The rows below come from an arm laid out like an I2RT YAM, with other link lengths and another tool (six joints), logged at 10 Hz.
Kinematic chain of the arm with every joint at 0, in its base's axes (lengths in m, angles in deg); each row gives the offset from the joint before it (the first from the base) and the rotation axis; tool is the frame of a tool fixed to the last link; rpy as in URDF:
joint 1: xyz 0 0 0.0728 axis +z
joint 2: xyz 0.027 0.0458 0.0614 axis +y
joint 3: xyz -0.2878 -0.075 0 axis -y
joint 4: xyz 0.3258 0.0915 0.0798 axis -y
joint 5: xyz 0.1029 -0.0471 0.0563 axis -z
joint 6: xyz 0.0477 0 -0.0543 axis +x
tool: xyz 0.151 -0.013 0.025 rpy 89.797 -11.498 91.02
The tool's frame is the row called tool.
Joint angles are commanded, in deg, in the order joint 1, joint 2, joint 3, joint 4, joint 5, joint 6. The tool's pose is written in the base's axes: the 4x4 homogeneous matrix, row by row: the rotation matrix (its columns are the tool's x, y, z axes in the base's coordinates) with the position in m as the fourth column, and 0 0 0 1 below. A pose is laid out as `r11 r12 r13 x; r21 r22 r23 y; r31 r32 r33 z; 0 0 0 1`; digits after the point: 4 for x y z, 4 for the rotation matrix.
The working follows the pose.
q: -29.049, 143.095, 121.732, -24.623, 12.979, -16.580
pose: 0.5430 0.6802 0.4924 0.6967; 0.8130 -0.2791 -0.5110 -0.4266; -0.2102 0.6778 -0.7046 0.0709; 0 0 0 1
Where each joint sits with the arm in this pose, in the base's axes (m; each line is computed from the numbers above, not from the rounded line before):
joint 1: 0.0000 0.0000 0.0728
joint 2: 0.0458 0.0269 0.1342
joint 3: 0.2106 -0.1504 0.3070
joint 4: 0.5457 -0.2318 0.2627
joint 5: 0.6207 -0.3274 0.2278
joint 6: 0.6096 -0.3335 0.1566
the tool: 0.6967 -0.4266 0.0709

